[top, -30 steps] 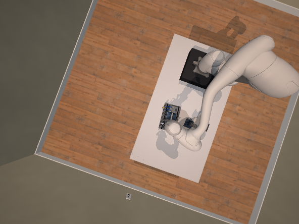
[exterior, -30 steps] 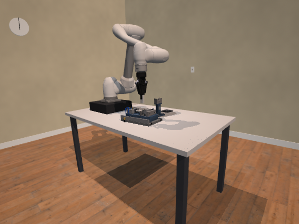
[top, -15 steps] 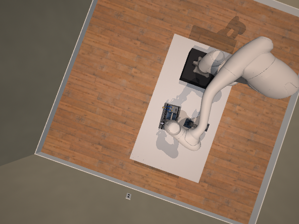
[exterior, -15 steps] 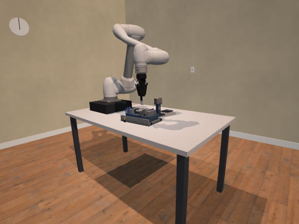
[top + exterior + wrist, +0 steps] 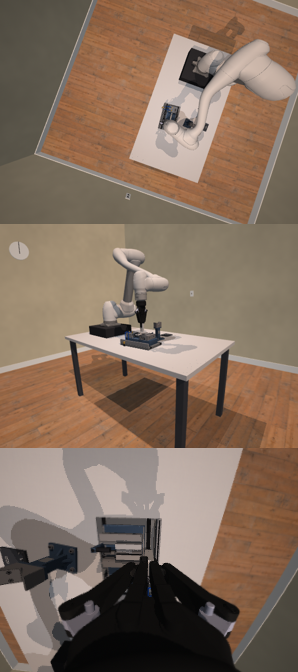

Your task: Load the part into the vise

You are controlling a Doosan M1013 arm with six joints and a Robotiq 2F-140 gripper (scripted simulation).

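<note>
My gripper is now 50 mm to the right of the part and 60 mm above it. From my hand the other things lie so: vise base: 80 mm behind, 60 mm to the left, 120 mm below.
</note>
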